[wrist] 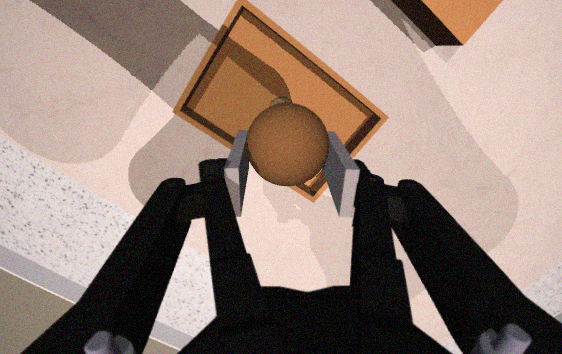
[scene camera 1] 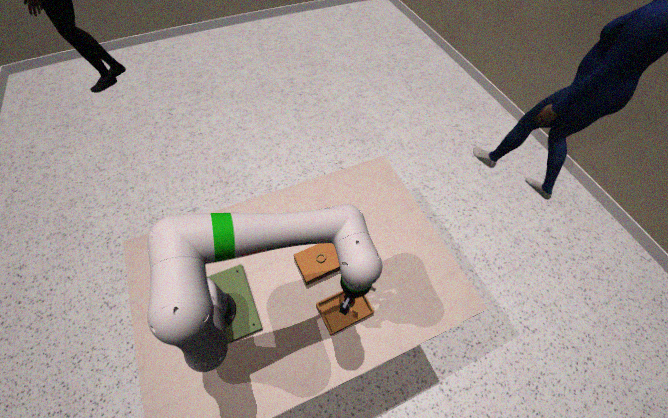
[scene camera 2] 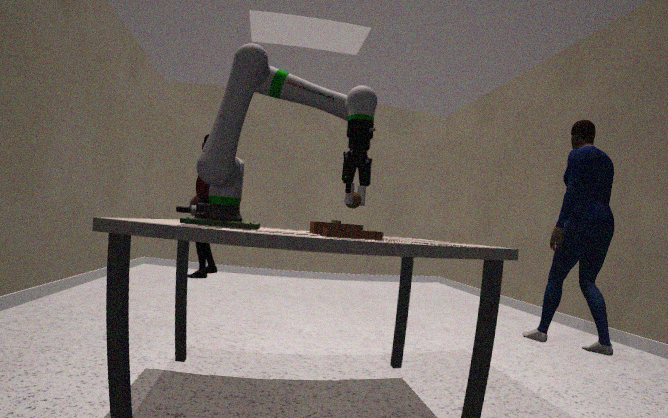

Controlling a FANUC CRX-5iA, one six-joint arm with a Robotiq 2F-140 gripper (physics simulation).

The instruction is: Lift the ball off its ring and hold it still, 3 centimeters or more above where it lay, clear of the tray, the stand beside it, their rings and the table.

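Places are measured from the arm's base along level axes (x ahead, y left, z up), in centimetres.
Pixels of known places: gripper, fingertip midpoint: (wrist: 286, 149) (scene camera 2: 354, 204); arm's base, link origin: (scene camera 2: 223, 220).
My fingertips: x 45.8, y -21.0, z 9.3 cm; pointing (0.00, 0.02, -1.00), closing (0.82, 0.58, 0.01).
Note:
Ahead of a thing's pixels: the offset from my fingertips to its top centre. "pt": to the spot under its first point.
The brown ball @(dx -0.5, dy +0.7, dz +4.5 cm) (scene camera 2: 353, 200) (wrist: 288, 144) is between the two grey fingertips of my gripper (scene camera 2: 355, 196) (wrist: 286, 149), which is shut on it. In the scene camera 2 view the ball hangs well above the tray and the table, with a visible gap below it. The orange-brown tray (scene camera 1: 332, 334) (scene camera 2: 373, 235) (wrist: 312, 197) lies on the table under the gripper. Part of the tray's ring @(pt dx -1.3, dy +1.6, dz -10.1 cm) (wrist: 280, 100) shows behind the ball in the wrist view. The stand (scene camera 1: 312, 272) (scene camera 2: 320, 228) (wrist: 465, 17) is beside the tray, with its ring @(pt dx -0.4, dy +22.6, dz -6.6 cm) (scene camera 1: 321, 258) on top. In scene camera 1 the ball cannot be made out.
The arm's base stands on a green plate (scene camera 1: 245, 300) (scene camera 2: 250, 225) on the table (scene camera 1: 400, 200) (scene camera 2: 450, 250). A person in blue (scene camera 1: 605, 85) (scene camera 2: 590, 200) is on the floor beyond the table. A person in dark trousers (scene camera 1: 75, 35) (scene camera 2: 202, 255) is behind the arm.

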